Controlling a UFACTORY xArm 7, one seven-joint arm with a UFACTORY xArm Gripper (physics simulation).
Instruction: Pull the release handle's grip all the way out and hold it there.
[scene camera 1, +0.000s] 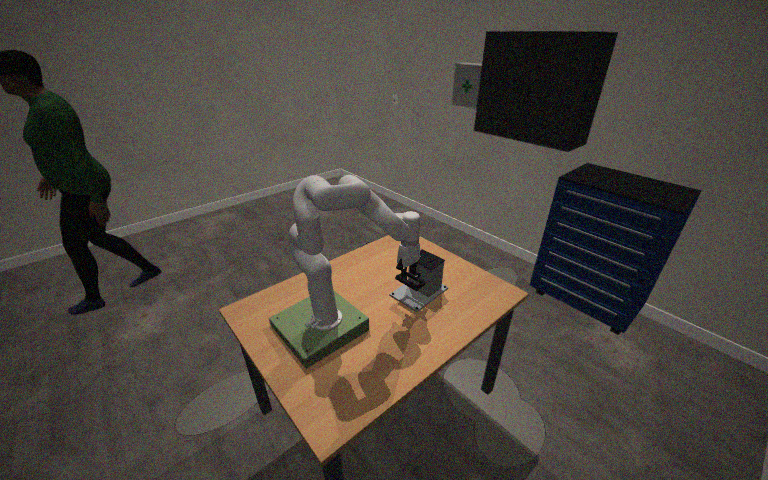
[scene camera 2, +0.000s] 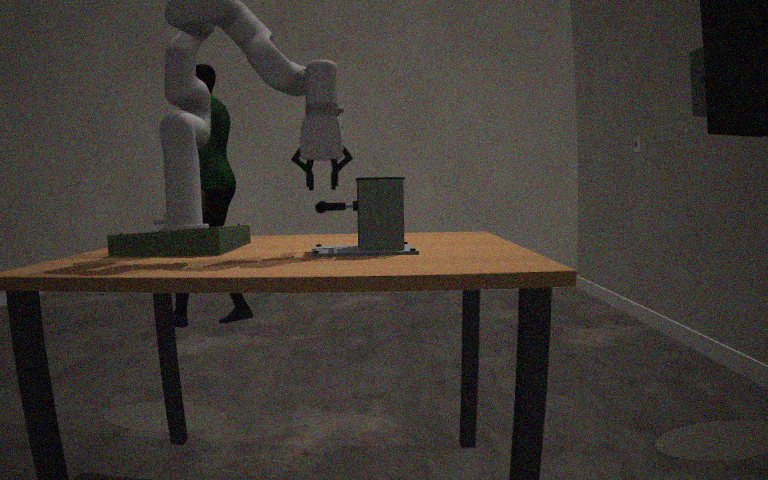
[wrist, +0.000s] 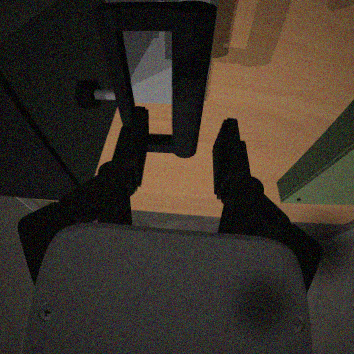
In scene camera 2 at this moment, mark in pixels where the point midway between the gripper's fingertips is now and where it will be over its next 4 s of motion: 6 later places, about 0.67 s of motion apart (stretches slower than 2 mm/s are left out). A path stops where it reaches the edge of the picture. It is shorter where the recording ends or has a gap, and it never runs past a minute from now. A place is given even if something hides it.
My gripper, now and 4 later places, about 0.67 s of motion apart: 322, 190; 321, 205; 321, 216; 318, 216; 299, 215
